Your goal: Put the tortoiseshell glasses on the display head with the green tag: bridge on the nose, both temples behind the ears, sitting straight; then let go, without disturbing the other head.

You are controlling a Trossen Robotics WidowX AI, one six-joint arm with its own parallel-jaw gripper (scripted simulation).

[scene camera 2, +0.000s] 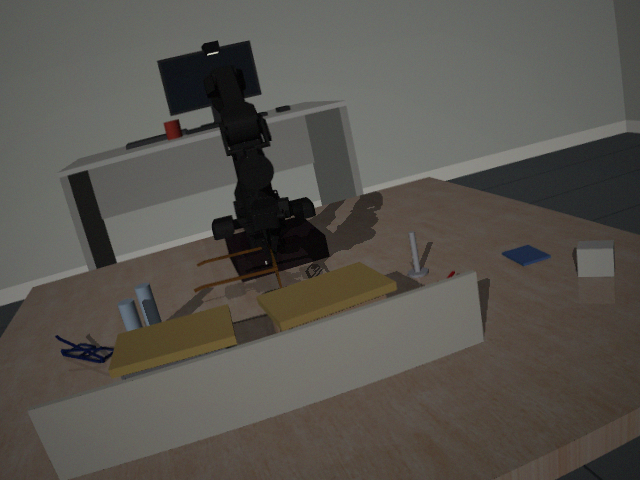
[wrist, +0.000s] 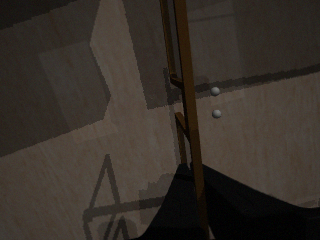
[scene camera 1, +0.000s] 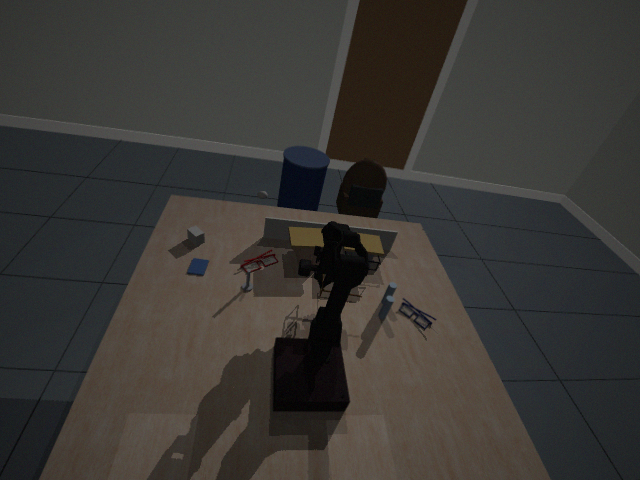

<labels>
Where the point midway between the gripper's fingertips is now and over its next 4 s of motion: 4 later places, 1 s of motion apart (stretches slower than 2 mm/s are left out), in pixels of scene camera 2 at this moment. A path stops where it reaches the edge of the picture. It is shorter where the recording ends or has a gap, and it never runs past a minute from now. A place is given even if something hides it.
My gripper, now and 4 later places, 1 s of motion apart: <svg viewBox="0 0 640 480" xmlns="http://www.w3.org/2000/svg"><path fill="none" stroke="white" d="M273 261L277 275L279 287L278 291L272 267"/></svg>
</labels>
